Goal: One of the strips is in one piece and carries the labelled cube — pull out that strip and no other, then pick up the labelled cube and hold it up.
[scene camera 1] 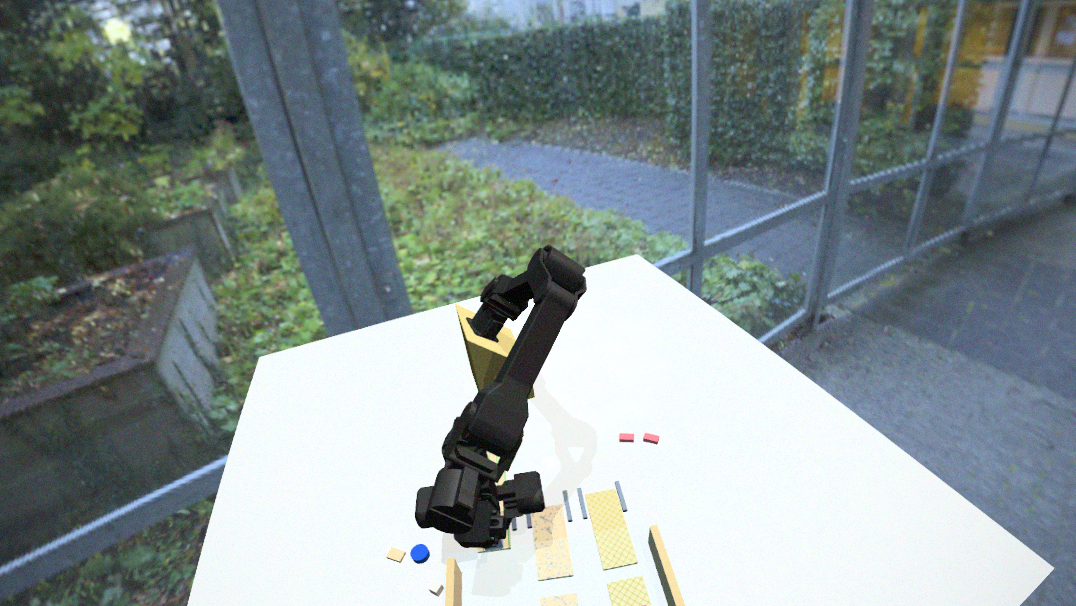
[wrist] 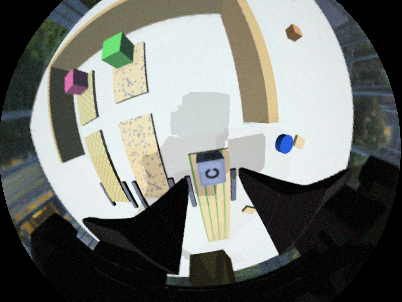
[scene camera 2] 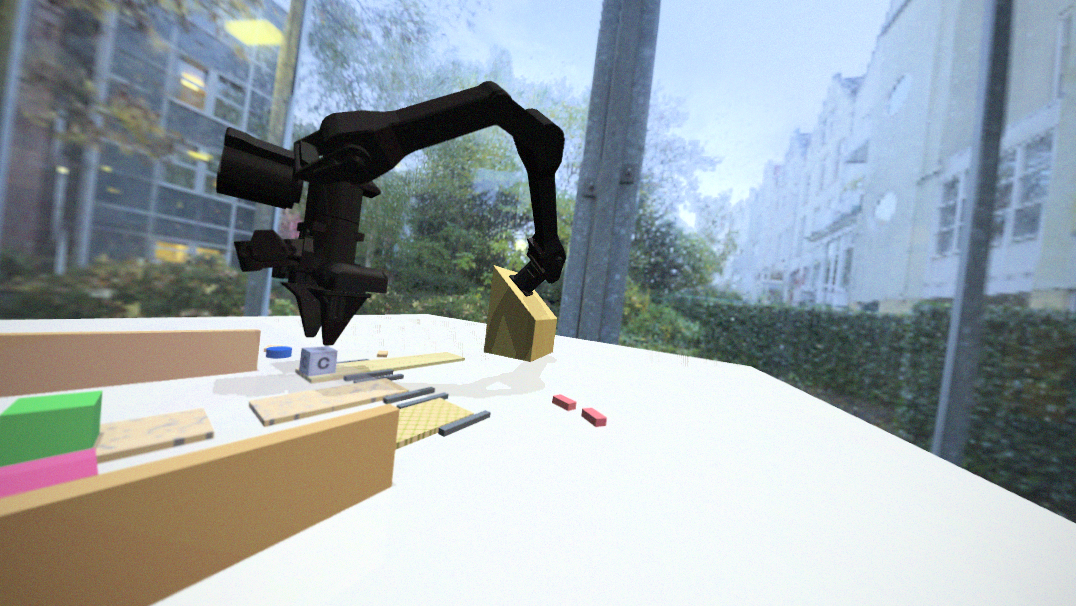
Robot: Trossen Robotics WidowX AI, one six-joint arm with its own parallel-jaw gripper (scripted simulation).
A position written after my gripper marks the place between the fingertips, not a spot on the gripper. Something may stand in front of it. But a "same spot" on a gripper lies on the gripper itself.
my gripper: scene camera 1 489,529; wrist; scene camera 2
same spot on my gripper: [wrist: 326,212] = [scene camera 2: 296,281]
